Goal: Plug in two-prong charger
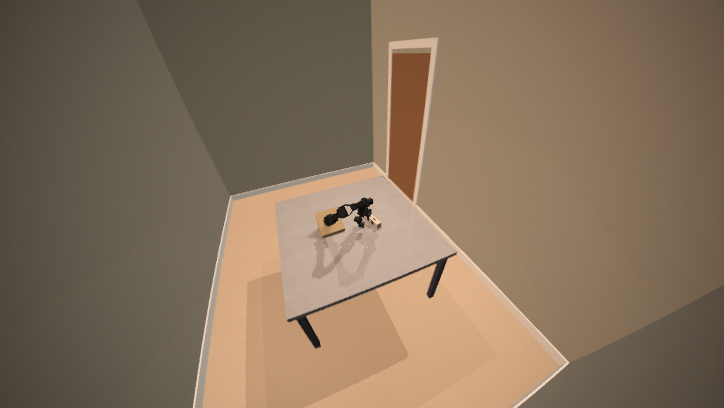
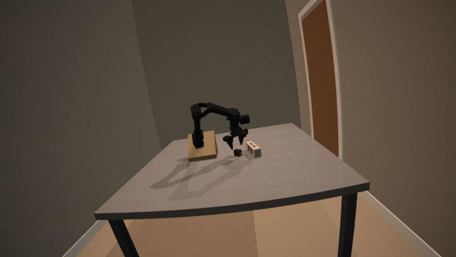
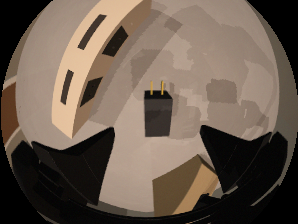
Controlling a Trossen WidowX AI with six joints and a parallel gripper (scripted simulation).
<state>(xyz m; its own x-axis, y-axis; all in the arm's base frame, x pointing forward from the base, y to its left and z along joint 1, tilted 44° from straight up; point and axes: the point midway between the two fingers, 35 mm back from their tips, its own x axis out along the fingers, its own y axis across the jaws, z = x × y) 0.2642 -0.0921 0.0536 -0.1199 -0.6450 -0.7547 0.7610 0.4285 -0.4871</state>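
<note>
The charger lies 40 mm below my gripper tip, 10 mm to the right of it and 10 mm ahead of it.
</note>
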